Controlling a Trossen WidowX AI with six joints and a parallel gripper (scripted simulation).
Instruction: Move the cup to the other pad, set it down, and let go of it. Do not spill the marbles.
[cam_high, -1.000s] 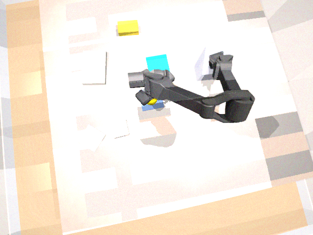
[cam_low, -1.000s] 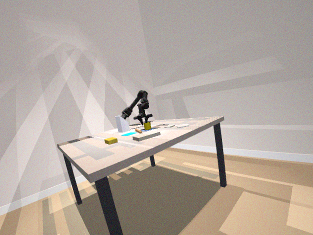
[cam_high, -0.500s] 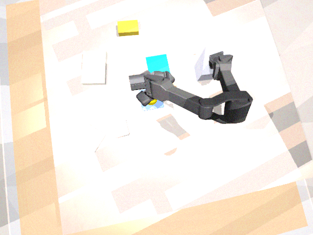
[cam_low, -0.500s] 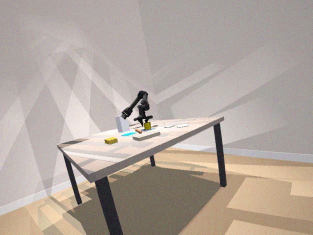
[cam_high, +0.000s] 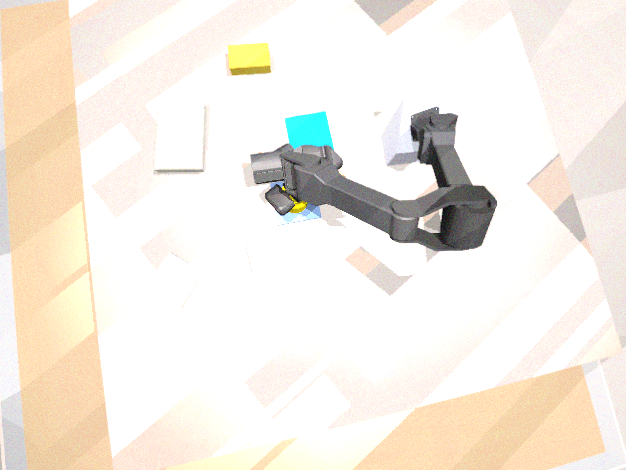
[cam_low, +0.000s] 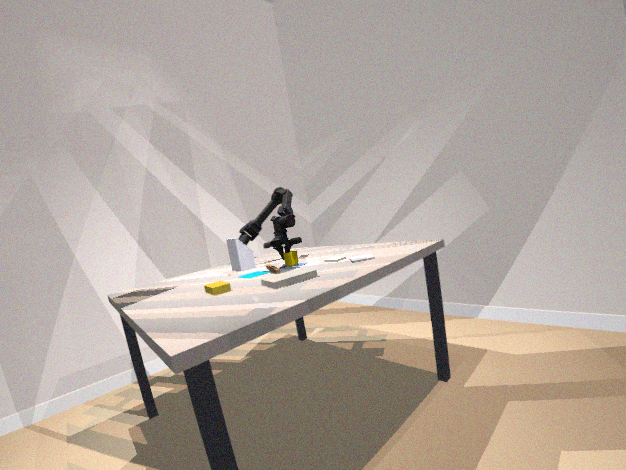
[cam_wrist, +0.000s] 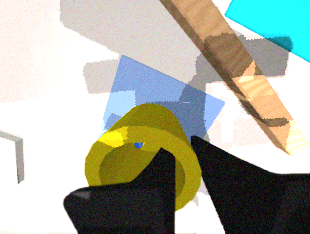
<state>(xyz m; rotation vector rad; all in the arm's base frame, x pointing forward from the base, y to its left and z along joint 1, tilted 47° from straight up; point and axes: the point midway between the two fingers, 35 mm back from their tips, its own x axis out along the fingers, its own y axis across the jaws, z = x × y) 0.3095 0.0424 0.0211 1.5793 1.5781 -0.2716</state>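
Right now my gripper tip is 20 mm short of the pale blue pad, 10 mm to the right of it and 40 mm above it. Also, from my gripper tip: yellow cup 20 mm ahead, 10 mm to the left; cyan pad 60 mm behind, 160 mm to the right, 40 mm below; wooden bar 20 mm behind, 70 mm to the right, 40 mm below.
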